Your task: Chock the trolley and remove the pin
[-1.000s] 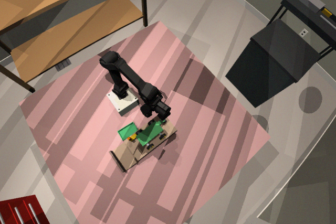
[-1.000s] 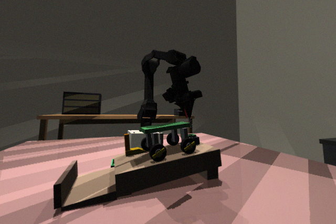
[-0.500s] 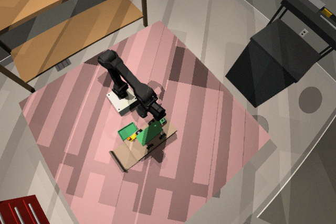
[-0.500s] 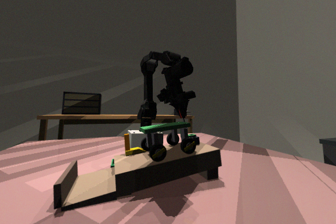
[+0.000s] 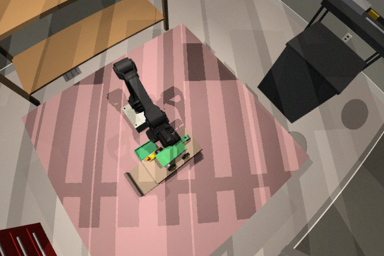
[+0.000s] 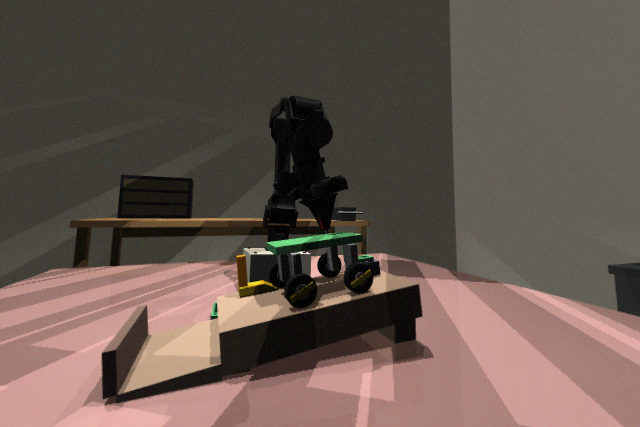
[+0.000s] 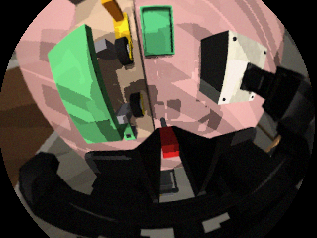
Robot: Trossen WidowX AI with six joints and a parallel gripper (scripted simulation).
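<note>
The green tray lies 17 cm below my gripper tip and 15 cm to the right of it. From my gripper tip the other things lie so: brown ramp: 12 cm below, 10 cm ahead, 5 cm to the right; then green-decked trolley: 10 cm ahead, 5 cm below, 4 cm to the right; then red-headed stop pin: right at my gripper tip.
</note>
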